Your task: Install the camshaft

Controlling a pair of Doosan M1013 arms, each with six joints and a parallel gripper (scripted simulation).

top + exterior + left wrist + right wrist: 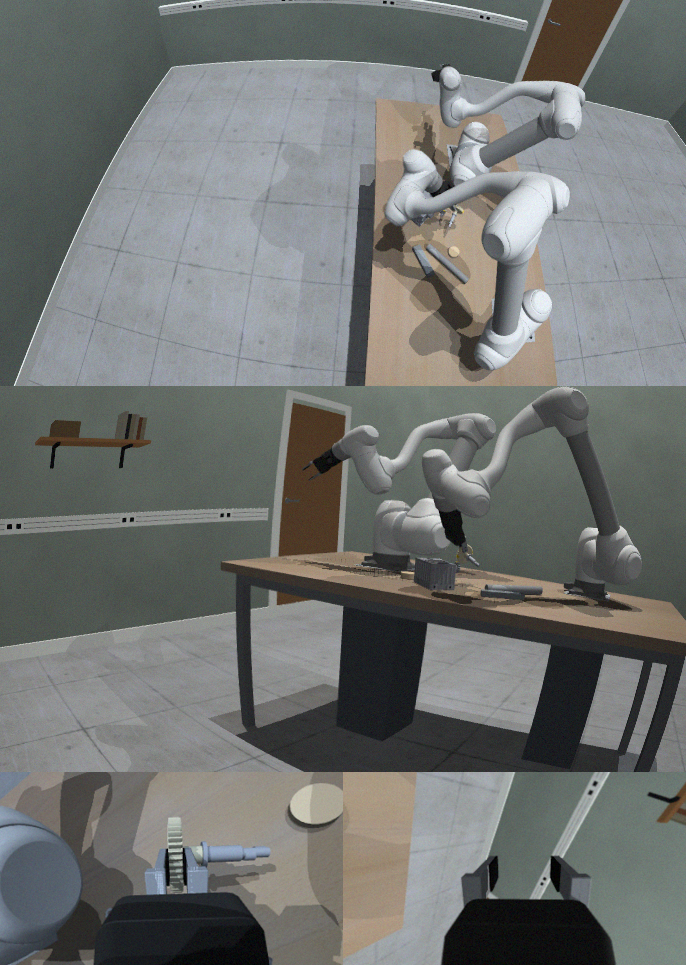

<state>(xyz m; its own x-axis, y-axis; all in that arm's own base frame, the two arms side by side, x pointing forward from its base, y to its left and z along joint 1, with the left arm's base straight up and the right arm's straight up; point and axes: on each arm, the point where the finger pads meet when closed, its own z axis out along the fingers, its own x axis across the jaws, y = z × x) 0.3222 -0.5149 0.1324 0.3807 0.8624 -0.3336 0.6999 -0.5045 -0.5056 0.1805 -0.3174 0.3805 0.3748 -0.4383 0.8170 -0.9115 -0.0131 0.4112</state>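
The crank gear is 7 cm below my left hand, 3 cm ahead of it and 1 cm to the right of it. Round my left hand: pale wooden piece (20 cm to the right, 12 cm below, 3 cm ahead); then flat grey bar (20 cm to the left, 16 cm ahead, 12 cm below).
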